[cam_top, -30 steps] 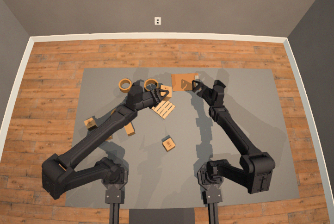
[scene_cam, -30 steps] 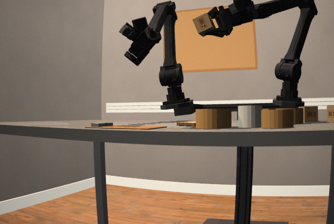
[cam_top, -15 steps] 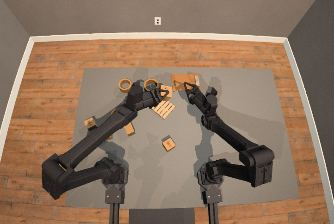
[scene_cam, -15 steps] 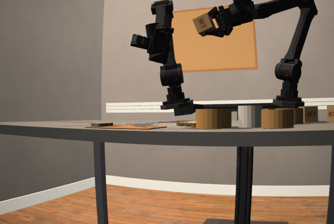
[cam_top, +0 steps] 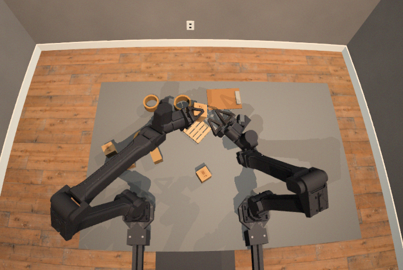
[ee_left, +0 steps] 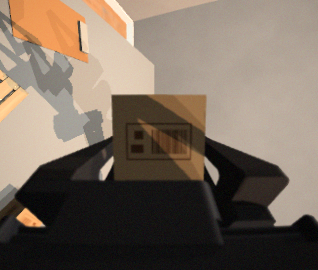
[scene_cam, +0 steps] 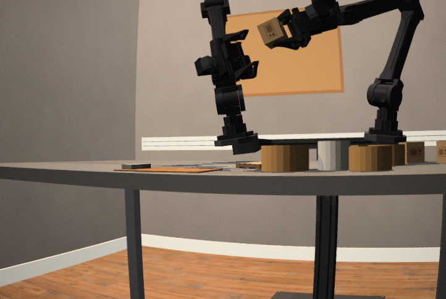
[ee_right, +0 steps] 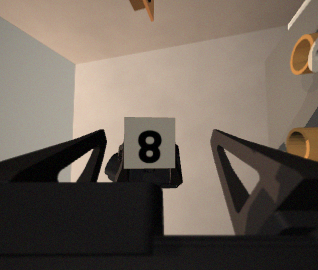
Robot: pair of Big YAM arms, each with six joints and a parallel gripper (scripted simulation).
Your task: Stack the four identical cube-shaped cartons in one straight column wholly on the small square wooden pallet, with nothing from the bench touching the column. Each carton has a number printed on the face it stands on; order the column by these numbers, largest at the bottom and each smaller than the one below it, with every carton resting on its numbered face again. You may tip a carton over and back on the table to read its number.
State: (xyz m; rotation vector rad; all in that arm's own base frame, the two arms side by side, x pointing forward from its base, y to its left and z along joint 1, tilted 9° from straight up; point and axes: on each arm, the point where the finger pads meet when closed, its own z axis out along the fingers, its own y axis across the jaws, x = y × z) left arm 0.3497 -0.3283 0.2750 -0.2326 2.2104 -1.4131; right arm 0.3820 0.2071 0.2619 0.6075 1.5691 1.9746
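My left gripper is now 10 mm to the right of the carton. Also, from my left hand: wooden pallet 350 mm below, 70 mm ahead.
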